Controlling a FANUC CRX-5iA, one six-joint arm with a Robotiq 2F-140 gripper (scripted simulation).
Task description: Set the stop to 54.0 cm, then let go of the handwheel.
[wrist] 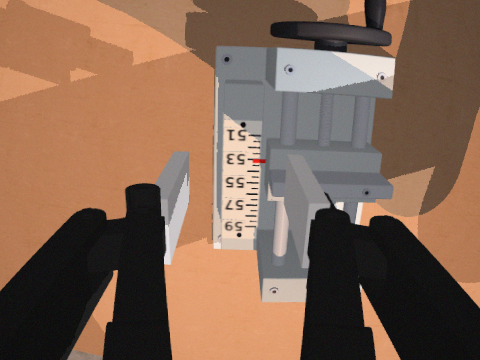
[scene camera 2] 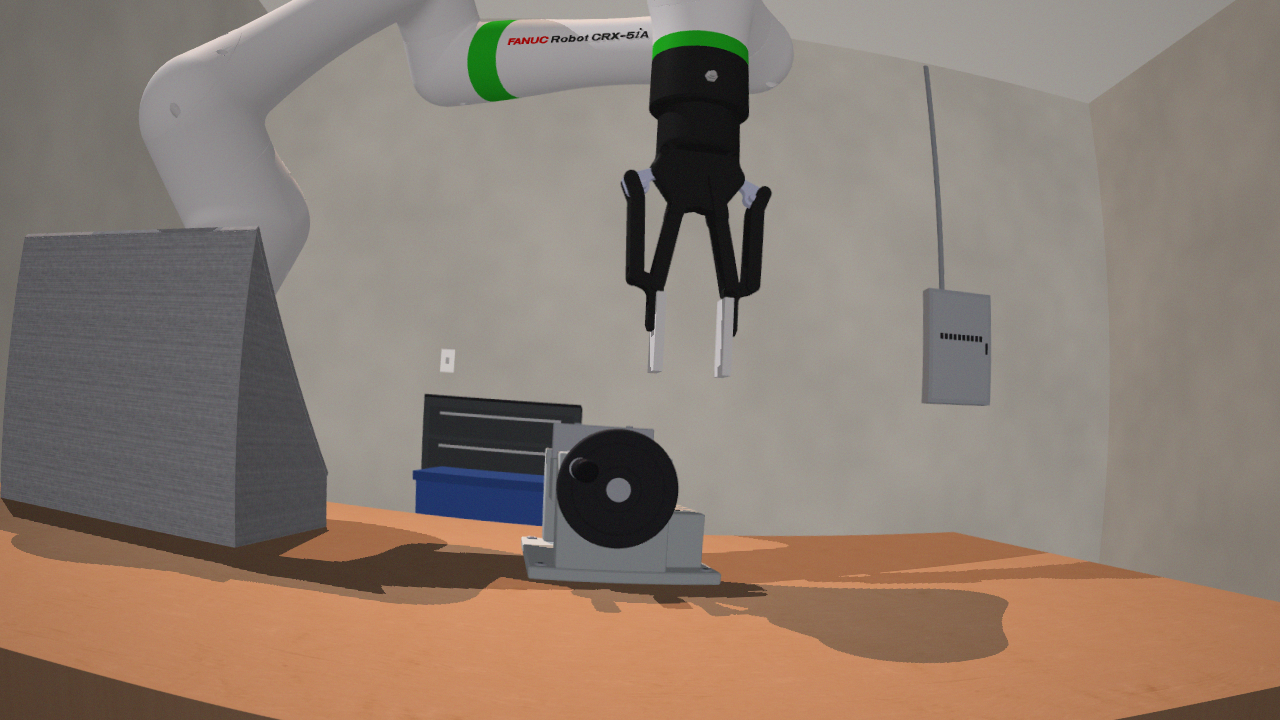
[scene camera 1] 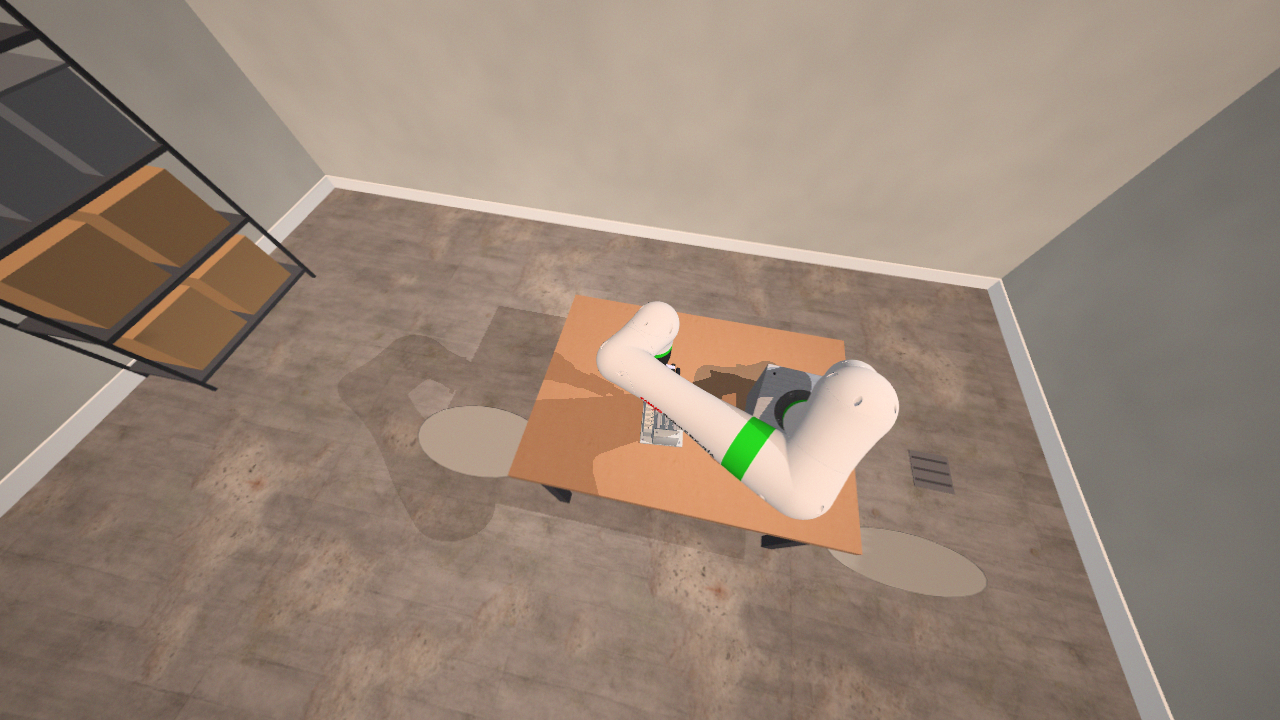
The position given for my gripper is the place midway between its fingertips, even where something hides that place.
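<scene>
I can see my gripper (scene camera 2: pixel 689 374), and the wrist view gives me that same gripper as well (wrist: pixel 237 178). There is a black handwheel (scene camera 2: pixel 634 496). A sliding stop block (scene camera 2: pixel 565 436) is here too, and I find the block again from the wrist (wrist: pixel 352 174).
</scene>
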